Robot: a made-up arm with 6 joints.
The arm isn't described. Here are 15 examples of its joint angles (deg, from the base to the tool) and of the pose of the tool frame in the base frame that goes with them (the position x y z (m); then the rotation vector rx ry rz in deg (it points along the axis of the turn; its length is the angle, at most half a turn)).
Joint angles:
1: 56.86 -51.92 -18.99 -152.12 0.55 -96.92
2: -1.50 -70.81 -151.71 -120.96 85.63 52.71
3: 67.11 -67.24 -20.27 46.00 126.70 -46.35
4: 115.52 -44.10 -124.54 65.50 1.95 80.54
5: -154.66 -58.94 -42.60 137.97 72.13 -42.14
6: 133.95 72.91 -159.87 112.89 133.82 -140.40
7: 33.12 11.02 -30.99 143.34 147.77 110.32
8: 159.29 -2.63 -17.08 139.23 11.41 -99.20
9: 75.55 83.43 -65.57 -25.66 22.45 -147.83
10: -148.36 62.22 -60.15 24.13 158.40 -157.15
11: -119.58 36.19 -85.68 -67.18 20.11 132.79
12: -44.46 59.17 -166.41 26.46 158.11 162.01
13: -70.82 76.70 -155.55 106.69 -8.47 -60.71
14: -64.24 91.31 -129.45 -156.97 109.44 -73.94
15: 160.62 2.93 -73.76 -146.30 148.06 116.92
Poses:
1: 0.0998 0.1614 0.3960 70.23 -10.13 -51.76
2: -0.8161 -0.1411 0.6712 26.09 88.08 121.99
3: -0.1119 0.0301 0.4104 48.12 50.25 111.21
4: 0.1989 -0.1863 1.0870 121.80 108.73 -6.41
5: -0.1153 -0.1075 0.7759 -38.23 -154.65 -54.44
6: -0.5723 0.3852 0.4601 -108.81 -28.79 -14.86
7: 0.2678 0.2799 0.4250 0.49 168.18 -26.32
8: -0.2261 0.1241 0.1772 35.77 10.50 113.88
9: 0.0960 0.2597 -0.2577 -31.19 -40.31 -106.31
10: -0.2548 -0.1717 0.1528 45.28 -158.43 -9.49
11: -0.3823 -0.6320 0.2919 53.51 38.71 150.06
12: 0.4127 -0.4147 0.4512 54.73 -64.36 151.93
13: 0.1508 -0.8581 0.2846 -31.53 -89.87 -104.31
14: 0.2336 -0.7645 0.0627 -37.61 146.59 49.50
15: -0.3578 0.2175 0.7697 84.84 -111.26 -38.18
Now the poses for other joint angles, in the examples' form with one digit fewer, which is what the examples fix.
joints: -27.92 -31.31 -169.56 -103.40 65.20 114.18
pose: -0.491 0.104 1.038 3.3 110.3 55.7
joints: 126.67 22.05 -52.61 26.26 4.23 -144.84
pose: -0.285 0.456 0.223 -10.8 29.8 -112.6
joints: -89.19 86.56 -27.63 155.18 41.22 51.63
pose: -0.028 0.035 -0.122 12.1 -29.6 51.8
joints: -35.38 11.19 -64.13 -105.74 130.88 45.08
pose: 0.242 -0.451 0.531 -126.8 42.6 -43.1
